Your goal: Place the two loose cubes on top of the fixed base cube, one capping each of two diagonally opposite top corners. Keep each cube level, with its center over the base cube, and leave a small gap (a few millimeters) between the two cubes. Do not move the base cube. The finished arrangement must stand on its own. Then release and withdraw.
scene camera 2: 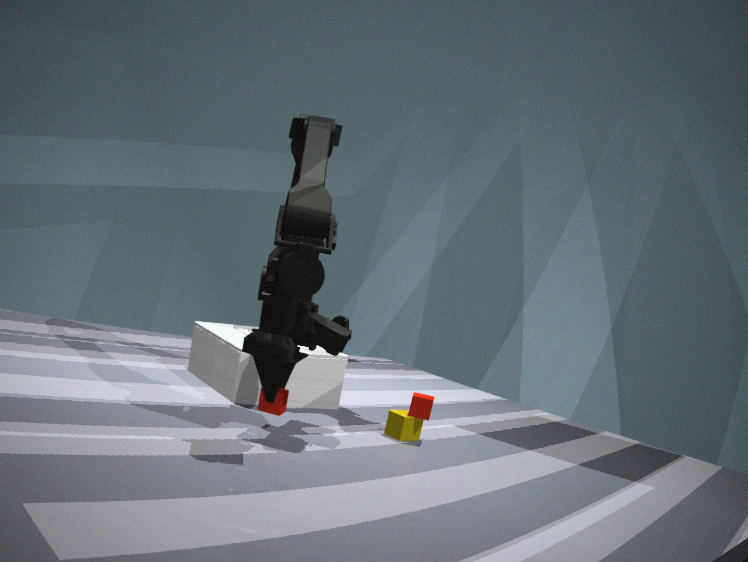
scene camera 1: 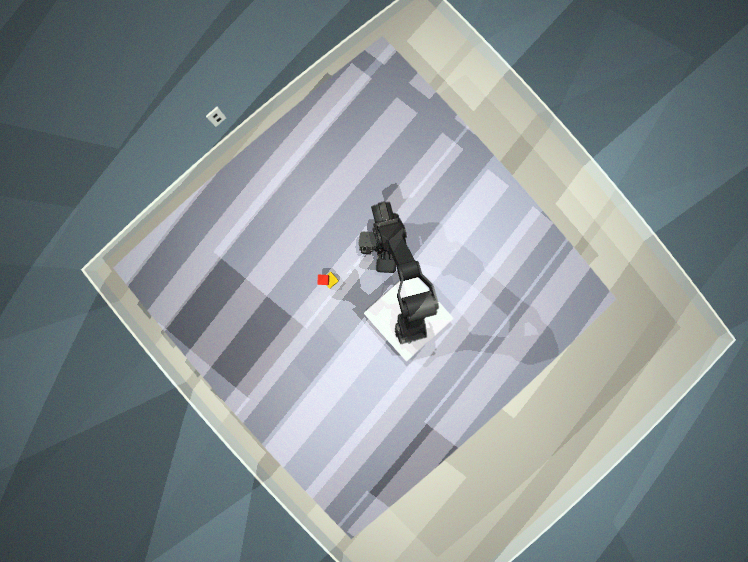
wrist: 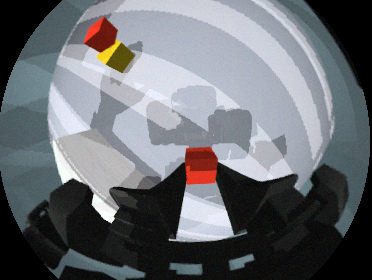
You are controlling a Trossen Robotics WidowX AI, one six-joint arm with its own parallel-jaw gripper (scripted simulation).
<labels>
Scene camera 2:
gripper: 272,400
yellow cube: 400,426
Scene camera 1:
gripper: 386,246
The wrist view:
gripper: 199,165
red cube: 201,164, held by the gripper
red cube: 102,35
</labels>
